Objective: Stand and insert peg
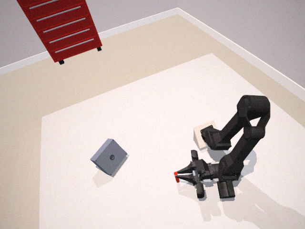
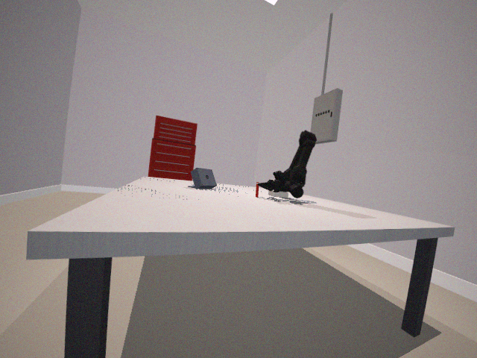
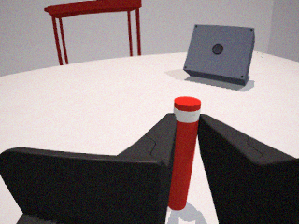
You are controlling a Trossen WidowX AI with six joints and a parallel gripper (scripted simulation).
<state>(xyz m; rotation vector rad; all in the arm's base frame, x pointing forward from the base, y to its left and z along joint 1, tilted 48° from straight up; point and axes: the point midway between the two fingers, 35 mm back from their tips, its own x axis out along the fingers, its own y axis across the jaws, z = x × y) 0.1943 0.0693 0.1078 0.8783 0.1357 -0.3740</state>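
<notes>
Right now my gripper tip is 1 cm above the red peg. Round my gripper tip: grey-blue sloped panel (24 cm ahead, 22 cm to the right, 1 cm below).
</notes>
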